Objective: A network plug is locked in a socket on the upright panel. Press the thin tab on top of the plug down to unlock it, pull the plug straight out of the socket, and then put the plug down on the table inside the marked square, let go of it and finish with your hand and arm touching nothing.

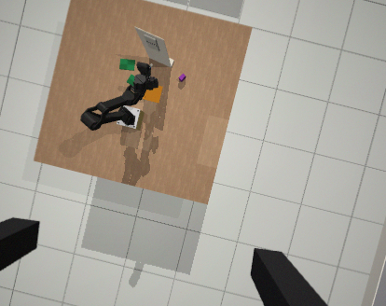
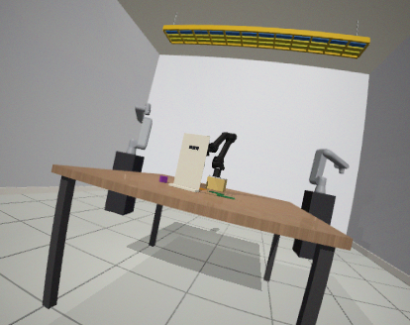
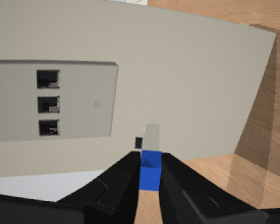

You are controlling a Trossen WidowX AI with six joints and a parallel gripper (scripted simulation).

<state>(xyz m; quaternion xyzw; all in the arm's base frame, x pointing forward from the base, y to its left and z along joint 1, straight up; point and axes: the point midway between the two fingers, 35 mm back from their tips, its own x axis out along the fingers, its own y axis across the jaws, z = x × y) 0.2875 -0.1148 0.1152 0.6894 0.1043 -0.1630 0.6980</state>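
Right now my gripper tip is 10 cm past the orange square, 2 cm to the right of it and 20 cm above it. From my gripper tip the other things lie so: thin pale tab 1 cm ahead; upright panel 13 cm ahead, 1 cm to the right, 5 cm below; network plug 1 cm ahead.
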